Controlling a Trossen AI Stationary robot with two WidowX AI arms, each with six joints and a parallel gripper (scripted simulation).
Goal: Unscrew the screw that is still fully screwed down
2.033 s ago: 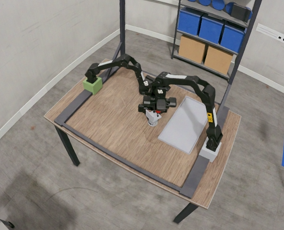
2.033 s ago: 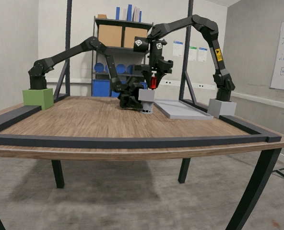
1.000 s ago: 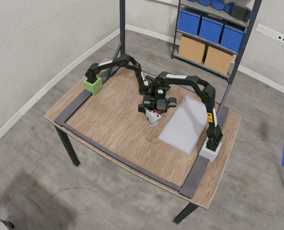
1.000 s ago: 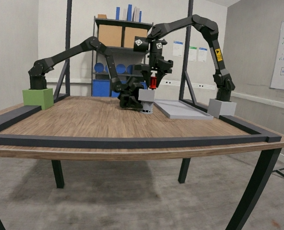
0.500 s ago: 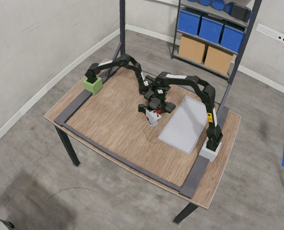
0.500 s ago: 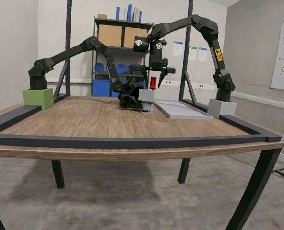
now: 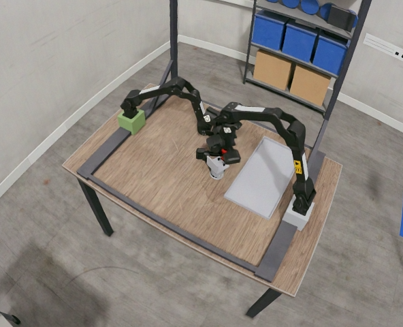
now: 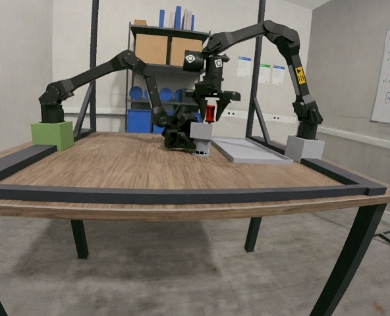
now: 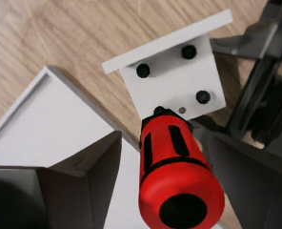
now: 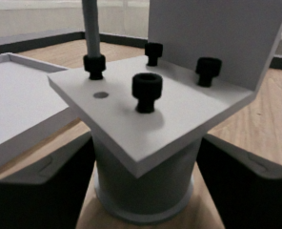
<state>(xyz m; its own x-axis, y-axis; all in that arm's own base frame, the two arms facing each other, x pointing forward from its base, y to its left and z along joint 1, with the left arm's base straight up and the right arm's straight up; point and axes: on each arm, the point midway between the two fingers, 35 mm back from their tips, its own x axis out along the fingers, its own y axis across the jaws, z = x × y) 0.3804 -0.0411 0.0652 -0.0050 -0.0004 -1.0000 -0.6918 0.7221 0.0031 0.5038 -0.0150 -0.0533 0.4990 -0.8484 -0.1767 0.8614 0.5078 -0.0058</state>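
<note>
The red screwdriver lies 3 cm below my left hand. From my left hand the other things lie so: grey joint module (12 cm below, 2 cm to the right, 1 cm ahead); grey bracket (8 cm below, 2 cm to the right, 1 cm ahead); shallow grey tray (17 cm to the left, 14 cm below, 12 cm behind).
My right gripper is now 20 mm short of the grey joint module and 20 mm to the right of it. From my right hand the other things lie so: grey bracket (20 mm ahead, 20 mm to the left, 40 mm above); then red screwdriver (10 mm ahead, 40 mm to the left, 90 mm above); then shallow grey tray (100 mm behind, 210 mm to the left, 30 mm below).
</note>
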